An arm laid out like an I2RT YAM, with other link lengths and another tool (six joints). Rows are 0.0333 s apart.
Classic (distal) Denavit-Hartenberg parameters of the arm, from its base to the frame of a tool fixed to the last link. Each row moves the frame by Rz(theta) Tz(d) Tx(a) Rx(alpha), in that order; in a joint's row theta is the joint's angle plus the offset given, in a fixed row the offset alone. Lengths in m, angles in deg.
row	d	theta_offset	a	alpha
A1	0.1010	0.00	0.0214	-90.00
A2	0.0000	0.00	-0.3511	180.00
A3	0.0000	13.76	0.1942	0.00
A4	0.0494	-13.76	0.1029	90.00
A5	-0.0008	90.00	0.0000	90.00
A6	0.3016	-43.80	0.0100	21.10
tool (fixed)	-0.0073	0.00	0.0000	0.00
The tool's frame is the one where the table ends.
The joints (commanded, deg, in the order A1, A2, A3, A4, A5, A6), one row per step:
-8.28, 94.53, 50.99, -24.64, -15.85, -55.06
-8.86, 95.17, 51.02, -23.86, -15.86, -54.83
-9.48, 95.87, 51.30, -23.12, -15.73, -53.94
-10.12, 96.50, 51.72, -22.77, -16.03, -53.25
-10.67, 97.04, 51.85, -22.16, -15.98, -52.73
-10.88, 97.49, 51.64, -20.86, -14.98, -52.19
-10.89, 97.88, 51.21, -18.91, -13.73, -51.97
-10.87, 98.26, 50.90, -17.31, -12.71, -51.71
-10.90, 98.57, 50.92, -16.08, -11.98, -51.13
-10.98, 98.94, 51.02, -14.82, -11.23, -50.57
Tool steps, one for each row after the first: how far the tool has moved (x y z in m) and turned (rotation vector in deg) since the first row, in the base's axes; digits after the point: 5 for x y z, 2 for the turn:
0.00361, -0.00436, -0.00166, 0.07, -0.12, -0.78
0.00867, -0.01013, -0.00264, 0.26, -0.23, -2.24
0.01262, -0.01377, -0.00294, 0.79, -0.26, -3.38
0.01593, -0.01850, -0.00405, 0.92, -0.35, -4.41
0.02073, -0.02603, -0.00577, 0.14, -0.74, -5.49
0.02782, -0.03385, -0.00657, -1.07, -1.66, -6.19
0.03380, -0.04011, -0.00717, -2.00, -2.38, -6.82
0.04029, -0.04543, -0.00604, -2.54, -3.12, -7.68
0.04733, -0.05134, -0.00462, -3.09, -3.92, -8.59

